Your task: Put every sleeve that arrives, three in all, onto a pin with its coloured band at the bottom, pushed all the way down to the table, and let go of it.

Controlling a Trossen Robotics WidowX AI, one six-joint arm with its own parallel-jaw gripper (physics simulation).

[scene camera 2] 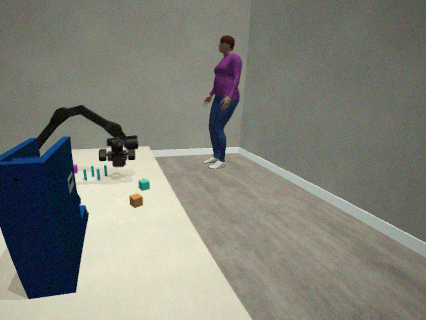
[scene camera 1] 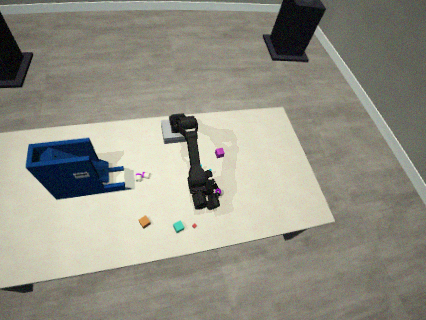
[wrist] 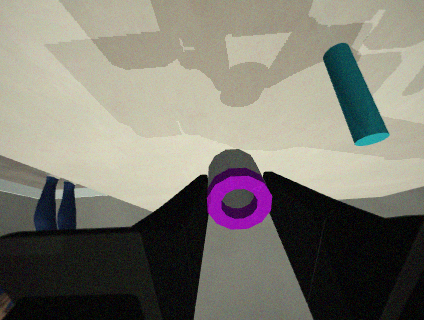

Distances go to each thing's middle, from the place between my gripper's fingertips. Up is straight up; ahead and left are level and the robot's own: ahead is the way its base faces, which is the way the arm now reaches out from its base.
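Labels:
Blue feeder (scene camera 2: 49, 235): my gripper sits 9 cm below it, 12 cm past it and 61 cm to the left of it.

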